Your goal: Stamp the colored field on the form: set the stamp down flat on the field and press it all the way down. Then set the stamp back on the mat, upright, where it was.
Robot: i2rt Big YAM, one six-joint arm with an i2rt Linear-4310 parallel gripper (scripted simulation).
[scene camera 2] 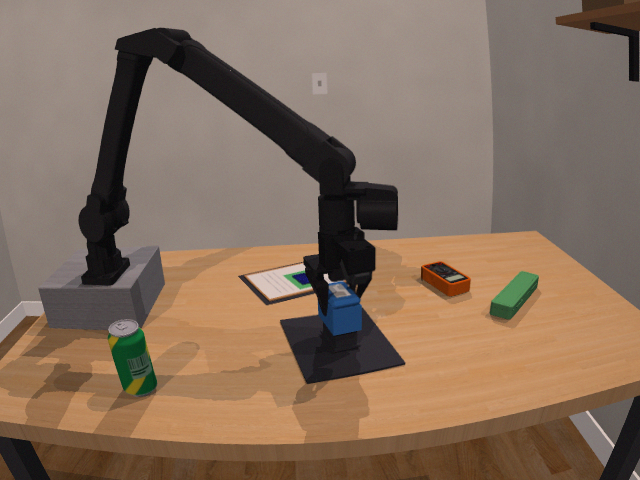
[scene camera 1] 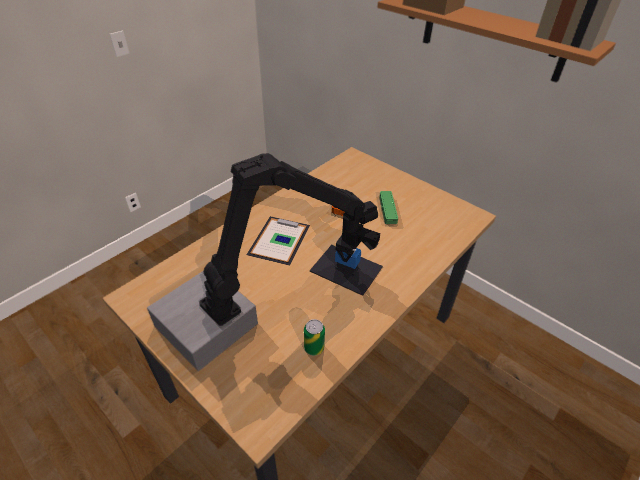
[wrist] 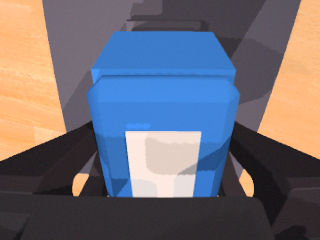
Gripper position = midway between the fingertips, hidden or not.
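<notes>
Here is my gripper (scene camera 2: 339,311), and the wrist view gives me the same gripper (wrist: 163,120). I can see a blue stamp (scene camera 2: 344,313), and from the wrist I see the blue stamp (wrist: 163,104) too. There is also a green case (scene camera 2: 506,304), though in the wrist view the green case is out of frame. As for the dark mat (scene camera 2: 318,362), I find it (scene camera 1: 359,282) in another place as well, and the wrist view also shows me the mat (wrist: 256,44).
</notes>
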